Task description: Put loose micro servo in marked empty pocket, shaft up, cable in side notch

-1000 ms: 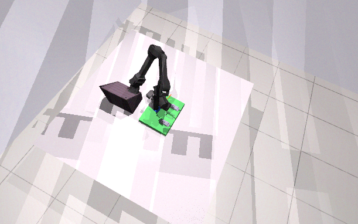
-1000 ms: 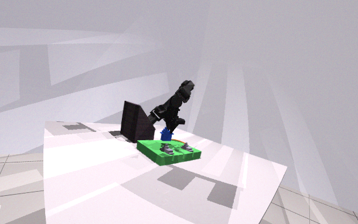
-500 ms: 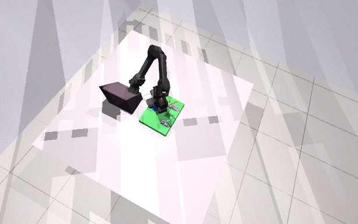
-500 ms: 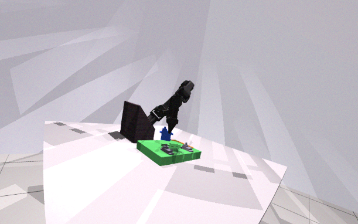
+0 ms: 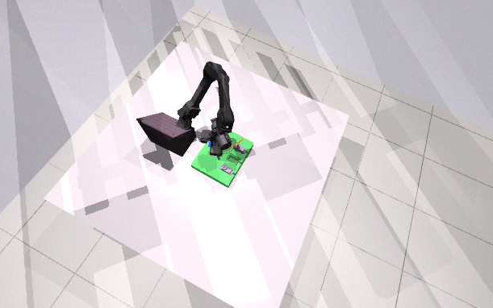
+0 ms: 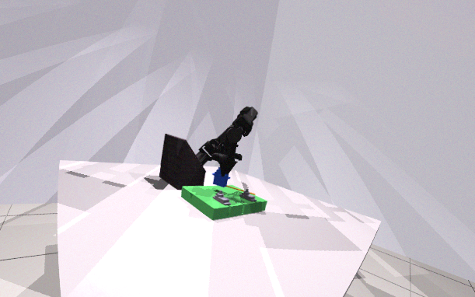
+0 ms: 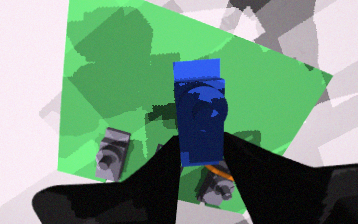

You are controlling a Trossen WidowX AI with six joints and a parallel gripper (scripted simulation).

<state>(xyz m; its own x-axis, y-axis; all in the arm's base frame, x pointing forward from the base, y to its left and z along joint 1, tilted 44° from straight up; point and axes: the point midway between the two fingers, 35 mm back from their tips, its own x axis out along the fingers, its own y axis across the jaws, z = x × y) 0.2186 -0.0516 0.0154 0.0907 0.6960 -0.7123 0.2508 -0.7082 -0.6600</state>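
The green deck lies 100 mm below my gripper tip and 10 mm behind it.
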